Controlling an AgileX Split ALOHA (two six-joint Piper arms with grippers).
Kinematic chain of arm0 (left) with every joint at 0, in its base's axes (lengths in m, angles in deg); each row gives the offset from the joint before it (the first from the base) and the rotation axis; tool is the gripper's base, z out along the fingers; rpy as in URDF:
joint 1: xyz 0 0 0.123 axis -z
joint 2: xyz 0 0 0 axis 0.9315 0.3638 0
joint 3: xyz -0.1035 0.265 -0.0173 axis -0.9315 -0.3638 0
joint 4: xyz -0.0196 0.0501 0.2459 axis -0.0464 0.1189 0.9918
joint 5: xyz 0 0 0 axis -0.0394 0.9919 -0.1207
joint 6: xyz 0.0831 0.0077 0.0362 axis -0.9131 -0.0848 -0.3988
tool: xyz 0 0 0 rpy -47.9 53.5 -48.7
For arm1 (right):
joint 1: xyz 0 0 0.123 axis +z
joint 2: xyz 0 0 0 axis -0.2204 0.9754 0
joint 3: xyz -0.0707 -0.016 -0.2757 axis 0.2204 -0.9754 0
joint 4: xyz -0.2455 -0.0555 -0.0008 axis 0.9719 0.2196 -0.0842
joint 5: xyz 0 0 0 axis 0.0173 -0.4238 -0.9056
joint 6: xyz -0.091 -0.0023 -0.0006 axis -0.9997 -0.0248 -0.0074
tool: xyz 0 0 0 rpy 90.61 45.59 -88.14
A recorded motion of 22 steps. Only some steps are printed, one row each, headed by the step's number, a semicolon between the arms.
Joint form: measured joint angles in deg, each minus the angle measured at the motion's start. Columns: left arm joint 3, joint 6, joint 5, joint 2, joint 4, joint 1; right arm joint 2, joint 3, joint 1, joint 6, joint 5, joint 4.
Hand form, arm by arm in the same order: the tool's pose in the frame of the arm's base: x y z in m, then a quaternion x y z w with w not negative. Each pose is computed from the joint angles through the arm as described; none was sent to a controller.
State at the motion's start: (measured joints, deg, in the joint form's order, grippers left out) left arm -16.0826 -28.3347 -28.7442 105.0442 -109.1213 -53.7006; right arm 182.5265 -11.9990 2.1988 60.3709 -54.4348 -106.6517
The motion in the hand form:
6: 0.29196 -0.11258 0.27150 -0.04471 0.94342 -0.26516 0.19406; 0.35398 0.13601 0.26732 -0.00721 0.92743 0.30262 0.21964
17: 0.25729 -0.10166 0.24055 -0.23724 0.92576 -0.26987 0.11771; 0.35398 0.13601 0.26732 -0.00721 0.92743 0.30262 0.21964
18: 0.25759 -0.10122 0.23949 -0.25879 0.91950 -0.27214 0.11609; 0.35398 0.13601 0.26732 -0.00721 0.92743 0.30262 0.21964
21: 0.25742 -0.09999 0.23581 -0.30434 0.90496 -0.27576 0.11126; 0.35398 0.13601 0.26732 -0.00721 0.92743 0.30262 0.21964
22: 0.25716 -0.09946 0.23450 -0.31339 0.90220 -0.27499 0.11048; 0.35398 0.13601 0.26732 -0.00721 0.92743 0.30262 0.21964
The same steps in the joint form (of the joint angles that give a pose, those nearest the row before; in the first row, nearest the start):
6: -3.11 8.45 2.54 -7.09 5.24 0.00; 0.00 0.00 0.00 0.00 0.00 0.00
17: -14.31 30.30 -0.46 -11.59 5.95 0.20; 0.00 0.00 0.00 0.00 0.00 0.00
18: -14.60 32.74 -1.22 -11.59 5.95 0.20; 0.00 0.00 0.00 0.00 0.00 0.00
21: -15.55 37.86 -2.94 -11.59 5.95 0.20; 0.00 0.00 0.00 0.00 0.00 0.00
22: -15.84 38.99 -3.35 -11.59 6.16 0.20; 0.00 0.00 0.00 0.00 0.00 0.00

